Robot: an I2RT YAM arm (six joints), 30 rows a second.
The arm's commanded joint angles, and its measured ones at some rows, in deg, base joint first. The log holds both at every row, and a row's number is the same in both.
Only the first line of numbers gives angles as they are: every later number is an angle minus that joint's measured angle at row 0.
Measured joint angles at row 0:
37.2 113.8 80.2 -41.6 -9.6 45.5
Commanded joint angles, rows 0 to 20:
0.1 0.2 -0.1 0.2 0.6 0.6
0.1 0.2 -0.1 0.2 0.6 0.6
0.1 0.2 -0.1 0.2 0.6 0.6
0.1 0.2 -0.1 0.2 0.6 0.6
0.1 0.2 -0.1 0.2 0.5 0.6
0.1 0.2 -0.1 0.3 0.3 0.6
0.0 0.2 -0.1 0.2 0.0 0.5
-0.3 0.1 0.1 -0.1 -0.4 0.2
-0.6 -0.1 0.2 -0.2 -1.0 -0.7
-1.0 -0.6 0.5 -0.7 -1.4 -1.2
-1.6 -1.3 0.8 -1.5 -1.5 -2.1
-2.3 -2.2 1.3 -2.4 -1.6 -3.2
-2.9 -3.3 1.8 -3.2 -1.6 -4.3
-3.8 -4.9 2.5 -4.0 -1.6 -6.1
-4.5 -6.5 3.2 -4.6 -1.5 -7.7
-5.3 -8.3 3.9 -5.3 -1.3 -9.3
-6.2 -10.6 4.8 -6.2 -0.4 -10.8
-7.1 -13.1 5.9 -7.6 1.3 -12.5
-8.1 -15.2 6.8 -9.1 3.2 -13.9
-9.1 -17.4 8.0 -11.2 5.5 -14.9
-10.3 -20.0 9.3 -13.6 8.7 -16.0
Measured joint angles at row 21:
-7.8 -9.9 3.7 -11.3 1.9 -10.1
